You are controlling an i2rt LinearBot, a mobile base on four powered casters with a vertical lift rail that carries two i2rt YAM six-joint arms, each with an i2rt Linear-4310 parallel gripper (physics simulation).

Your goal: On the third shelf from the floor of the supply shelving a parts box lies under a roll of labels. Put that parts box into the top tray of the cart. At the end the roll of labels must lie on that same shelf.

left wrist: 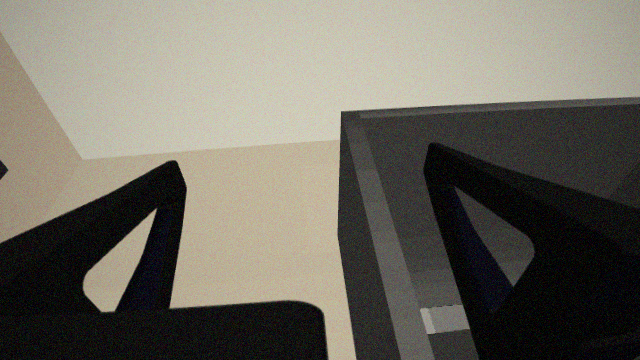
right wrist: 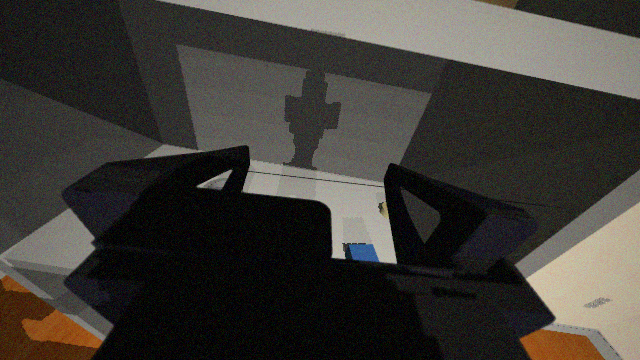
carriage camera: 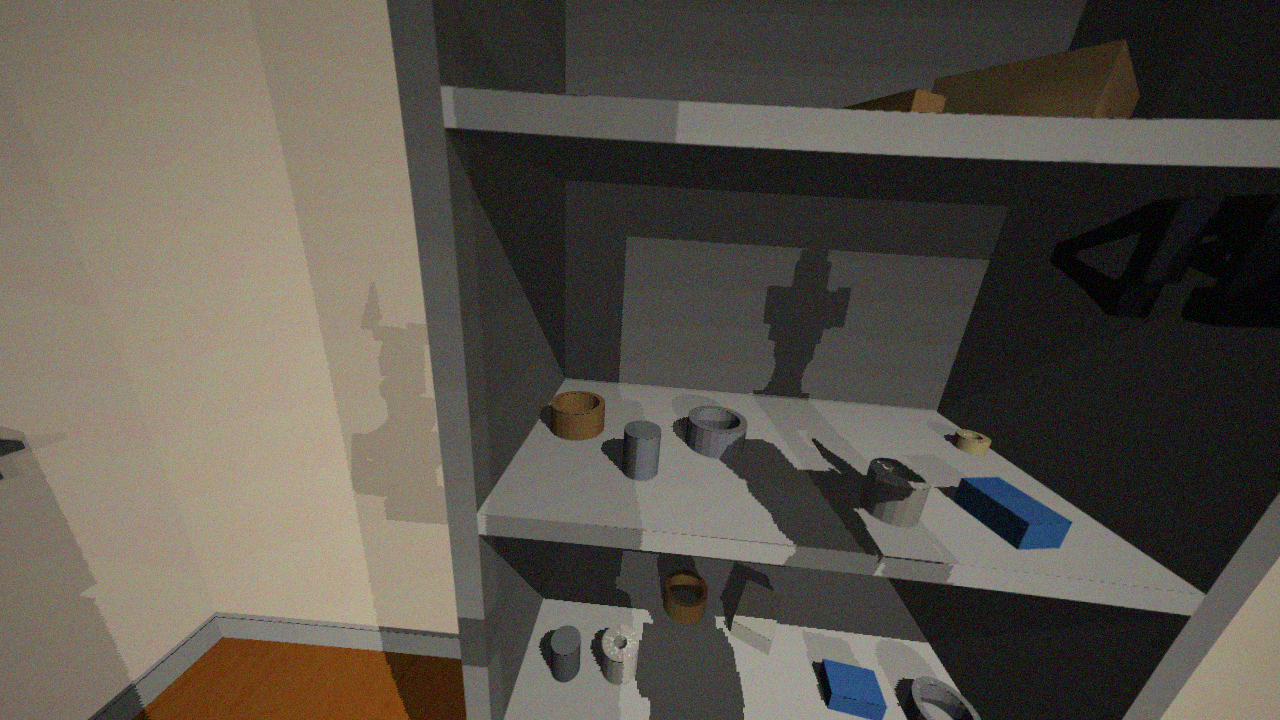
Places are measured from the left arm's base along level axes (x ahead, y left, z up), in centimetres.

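Pixels of known places: left gripper, between the fingertips: (left wrist: 305,164); right gripper, between the fingertips: (right wrist: 319,163) (carriage camera: 1121,254).
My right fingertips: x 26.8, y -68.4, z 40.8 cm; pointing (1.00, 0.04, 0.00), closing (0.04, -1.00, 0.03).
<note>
For each thing: its top centre in the pictures, then the offset to it from my right fingertips.
- pale grey roll, centre of its top: (carriage camera: 899,472) dx +14.5, dy +0.1, dz -29.6 cm
- long blue box, centre of its top: (carriage camera: 1012,498) (right wrist: 366,262) dx +14.1, dy -14.6, dz -31.6 cm
- brown ring, centre of its top: (carriage camera: 578,401) dx +29.9, dy +47.1, dz -30.6 cm
- grey cylinder, centre of its top: (carriage camera: 642,429) dx +18.3, dy +35.2, dz -28.6 cm
- grey ring, centre of its top: (carriage camera: 717,418) (right wrist: 222,189) dx +28.4, dy +22.6, dz -30.8 cm
- small yellow ring, centre of its top: (carriage camera: 973,435) (right wrist: 390,207) dx +35.0, dy -25.1, dz -33.1 cm
- smaller blue box, centre of its top: (carriage camera: 853,681) dx +19.8, dy -6.9, dz -77.3 cm
A pale grey roll (carriage camera: 895,494), which looks like the roll of labels, stands upright on the middle shelf board (carriage camera: 626,528). A long blue box (carriage camera: 1011,512) (right wrist: 364,252), which looks like the parts box, lies flat beside it with nothing on top. My right gripper (carriage camera: 1123,282) (right wrist: 319,163) is open and empty, above that shelf at the right of the carriage view and below the upper board. In the right wrist view it hides most of the shelf top, including the roll. My left gripper (left wrist: 305,164) is open and empty, high beside the shelving's side panel. The cart does not show.
The same shelf holds a brown ring (carriage camera: 577,416), a grey cylinder (carriage camera: 641,450), a grey ring (carriage camera: 716,431) and a small yellow ring (carriage camera: 972,441) (right wrist: 384,209). Cardboard boxes (carriage camera: 1029,85) lie above. Below are a smaller blue box (carriage camera: 853,689) and several round parts.
</note>
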